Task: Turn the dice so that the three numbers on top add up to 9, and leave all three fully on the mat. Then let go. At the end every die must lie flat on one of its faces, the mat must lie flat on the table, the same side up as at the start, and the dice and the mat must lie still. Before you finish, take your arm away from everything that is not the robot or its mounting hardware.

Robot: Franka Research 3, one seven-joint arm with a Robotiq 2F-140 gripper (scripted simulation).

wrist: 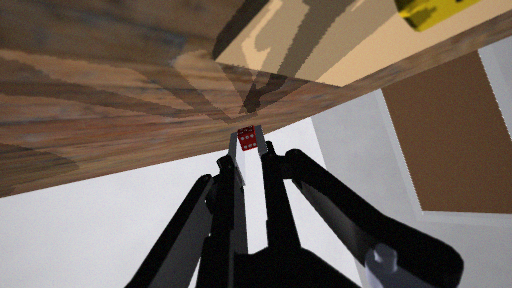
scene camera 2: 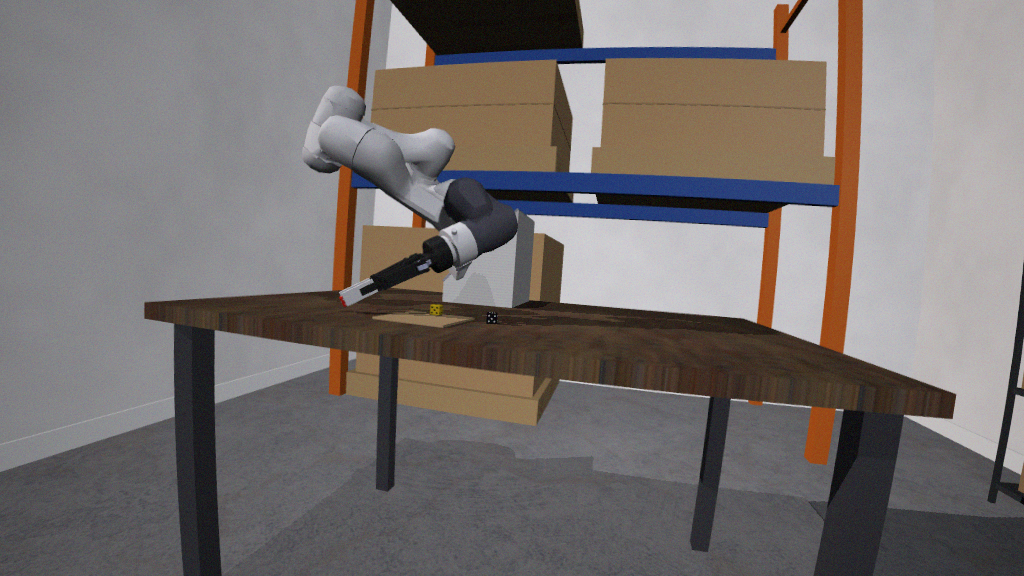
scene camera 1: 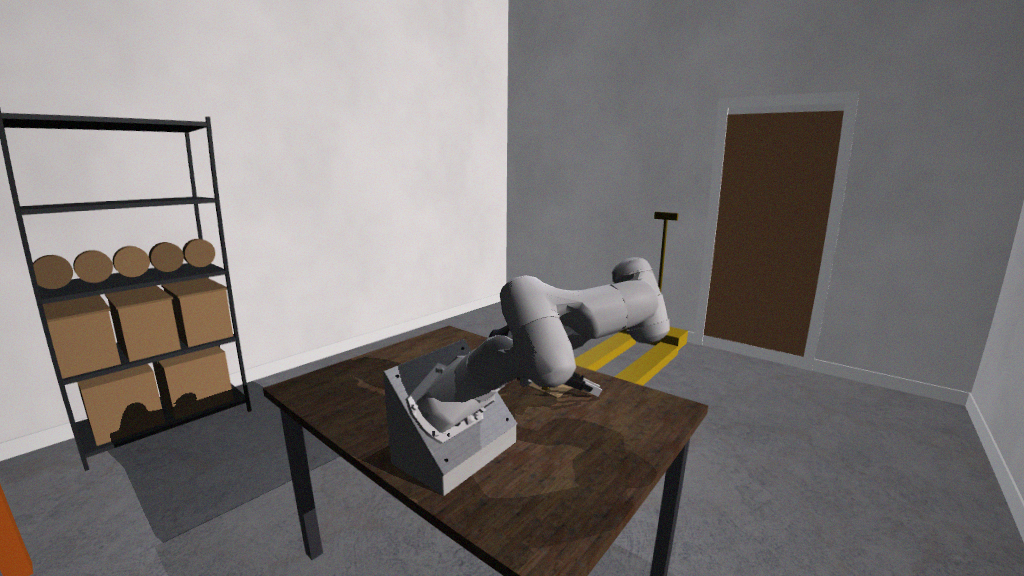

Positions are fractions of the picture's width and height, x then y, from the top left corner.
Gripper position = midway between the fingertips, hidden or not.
In view: the gripper (scene camera 2: 0.34,0.52) and a tan mat (wrist: 0.65,0.17).
The gripper is seen too in the wrist view (wrist: 0.49,0.48).
